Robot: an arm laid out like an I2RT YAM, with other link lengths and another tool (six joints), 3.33 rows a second.
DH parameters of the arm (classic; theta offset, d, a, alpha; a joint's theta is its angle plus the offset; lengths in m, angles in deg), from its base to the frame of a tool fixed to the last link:
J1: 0 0.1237 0.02 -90
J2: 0 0 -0.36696 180
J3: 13.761 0 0.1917 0
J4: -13.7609 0.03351 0.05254 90
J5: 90 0.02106 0 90
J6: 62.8 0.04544 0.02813 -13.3
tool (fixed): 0 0.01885 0 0
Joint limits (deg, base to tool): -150..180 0..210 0..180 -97..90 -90..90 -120..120
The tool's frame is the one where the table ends.
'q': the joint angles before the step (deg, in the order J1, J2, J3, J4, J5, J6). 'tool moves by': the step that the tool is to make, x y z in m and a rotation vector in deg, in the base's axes. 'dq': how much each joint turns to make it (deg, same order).
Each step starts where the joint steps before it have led.
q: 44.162 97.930 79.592 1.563 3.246 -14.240
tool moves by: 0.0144 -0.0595 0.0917 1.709 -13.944 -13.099
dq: -7.282 -4.053 15.230 -6.781 7.165 -6.579
